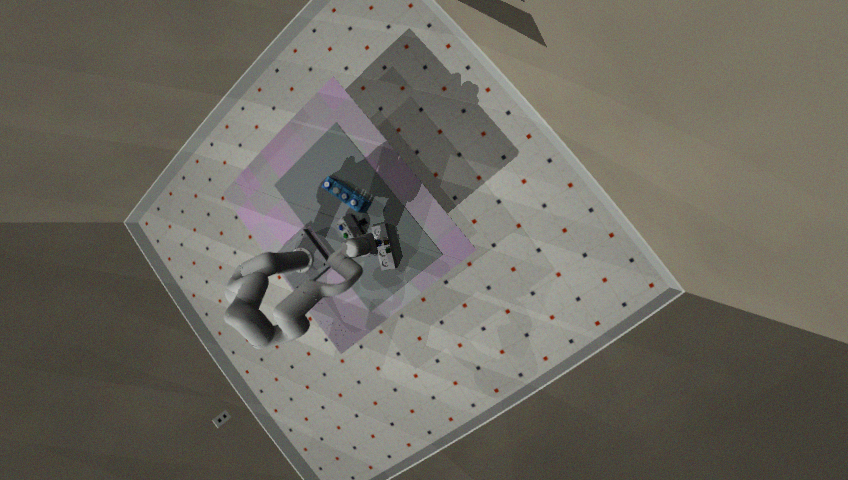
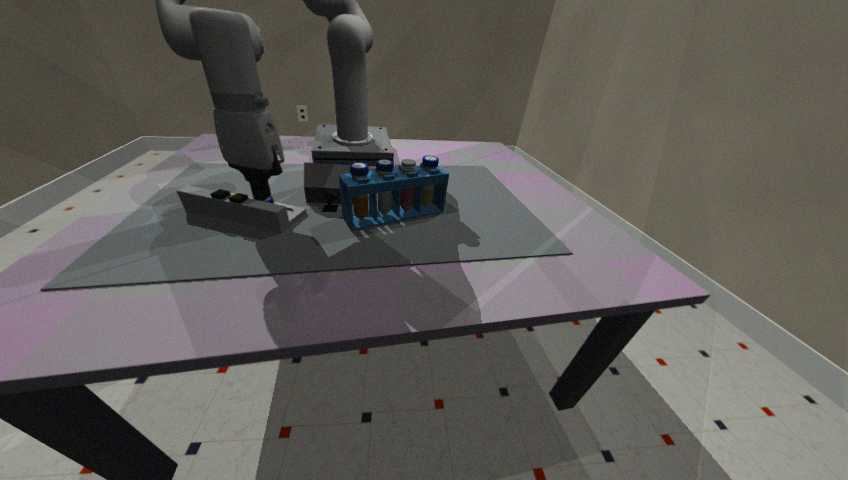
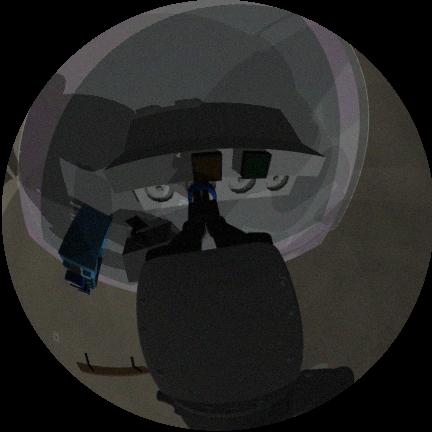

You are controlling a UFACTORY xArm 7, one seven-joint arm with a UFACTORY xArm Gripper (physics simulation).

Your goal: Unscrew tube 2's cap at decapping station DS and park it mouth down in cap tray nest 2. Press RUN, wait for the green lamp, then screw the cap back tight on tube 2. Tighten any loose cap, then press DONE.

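Places are measured from the arm's base along level axes (x ahead, y left, z up), in metres.
Pixels of known places: gripper, fingertip midpoint: point(image 1: 377, 243) point(image 2: 262, 198) point(image 3: 202, 199); arm's base, origin of the base link: point(image 1: 301, 259) point(image 2: 352, 138).
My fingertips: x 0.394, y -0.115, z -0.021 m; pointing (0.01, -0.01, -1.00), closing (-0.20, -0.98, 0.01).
For each thing: its middle in the pictures, then the offset to it from my fingertips. "pt": a spot on its surface instead. Level surfaces: height alone.
- blue cap, body centre: point(image 3: 201, 195) point(image 2: 264, 201) 0.001 m left, 0.001 m back, 0.009 m down
- grey cap tray, body centre: point(image 3: 224, 180) point(image 2: 244, 200) point(image 1: 383, 247) 0.031 m right, 0.015 m ahead, 0.000 m up
- amber button, surface spot: point(image 3: 206, 165) point(image 2: 236, 196) pt 0.020 m right, 0.050 m ahead, 0.027 m up
- dark green button, surface spot: point(image 3: 255, 164) point(image 2: 219, 192) pt 0.056 m right, 0.039 m ahead, 0.026 m up
- blue tube rack, body centre: point(image 2: 395, 193) point(image 3: 87, 257) point(image 1: 346, 194) 0.274 m left, 0.016 m back, 0.025 m up
- tube, surface spot: point(image 2: 408, 165) pt 0.297 m left, 0.013 m back, 0.089 m up
- dark station block, body centre: point(image 3: 157, 260) point(image 2: 334, 178) point(image 1: 349, 229) 0.126 m left, 0.089 m back, 0.015 m up
- grey mat, its level: 0.027 m down
- purple table, its level: 0.030 m down
My gripper point(image 3: 202, 199) point(image 2: 260, 191) point(image 1: 375, 241) is shut with nothing between its fingers. Its tips point down at the blue cap point(image 3: 190, 195) point(image 2: 269, 200), which sits in a nest of the grey cap tray point(image 3: 229, 204) point(image 2: 235, 215). I cannot tell whether the tips touch the cap. An amber button point(image 3: 206, 165) point(image 2: 238, 197) and a dark green button point(image 3: 255, 164) point(image 2: 219, 193) sit on the tray block just behind. The blue tube rack point(image 2: 394, 200) point(image 1: 346, 193) point(image 3: 84, 239) holds several tubes. Three have blue caps, and one tube point(image 2: 408, 165) has a grey top.
A dark station block point(image 2: 321, 179) stands between the tray and the rack, in front of the arm's base point(image 2: 352, 145). All stand on a grey mat point(image 2: 414, 238) on the purple table point(image 2: 534, 298). Empty tray nests point(image 3: 160, 191) point(image 3: 241, 184) flank the cap.
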